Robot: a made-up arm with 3 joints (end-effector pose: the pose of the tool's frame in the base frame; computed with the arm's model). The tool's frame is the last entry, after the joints.
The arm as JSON. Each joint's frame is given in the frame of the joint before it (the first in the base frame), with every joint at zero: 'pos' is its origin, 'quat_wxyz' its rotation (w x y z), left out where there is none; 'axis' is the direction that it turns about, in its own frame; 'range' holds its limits. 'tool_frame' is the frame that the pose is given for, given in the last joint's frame.
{
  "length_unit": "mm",
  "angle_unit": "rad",
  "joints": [
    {
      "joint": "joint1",
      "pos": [
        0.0,
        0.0,
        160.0
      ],
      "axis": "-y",
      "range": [
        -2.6,
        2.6
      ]
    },
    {
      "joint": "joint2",
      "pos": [
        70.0,
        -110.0,
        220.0
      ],
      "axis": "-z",
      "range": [
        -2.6,
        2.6
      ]
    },
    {
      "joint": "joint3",
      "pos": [
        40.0,
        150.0,
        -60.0
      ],
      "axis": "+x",
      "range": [
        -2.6,
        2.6
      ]
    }
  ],
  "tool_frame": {
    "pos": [
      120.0,
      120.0,
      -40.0
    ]
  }
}
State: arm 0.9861 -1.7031 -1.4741
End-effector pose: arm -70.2 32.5 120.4 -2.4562 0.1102 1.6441
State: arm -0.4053 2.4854 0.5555
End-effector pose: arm 175.6 -424.0 290.7 0.2995 -0.3177 -2.4442
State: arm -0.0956 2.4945 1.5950
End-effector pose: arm 81.7 -355.7 434.4 1.5373 -0.0762 -2.4923
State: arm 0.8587 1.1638 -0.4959
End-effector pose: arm 177.8 -163.3 469.6 0.3204 -0.3043 -1.2962
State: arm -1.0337 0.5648 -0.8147
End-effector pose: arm 199.5 -24.0 -86.6 -1.5469 0.8121 -0.8915
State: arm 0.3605 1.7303 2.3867
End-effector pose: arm 29.2 -282.3 461.0 2.7430 0.0561 -1.7202
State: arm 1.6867 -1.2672 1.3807
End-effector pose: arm -258.7 106.0 44.9 -0.3115 -0.3015 1.6070
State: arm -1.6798 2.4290 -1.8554
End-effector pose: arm 55.7 -273.6 154.0 2.6911 -0.8514 -1.4456
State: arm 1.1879 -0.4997 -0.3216
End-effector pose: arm -44.4 187.2 275.0 -1.1934 -0.9513 0.9706
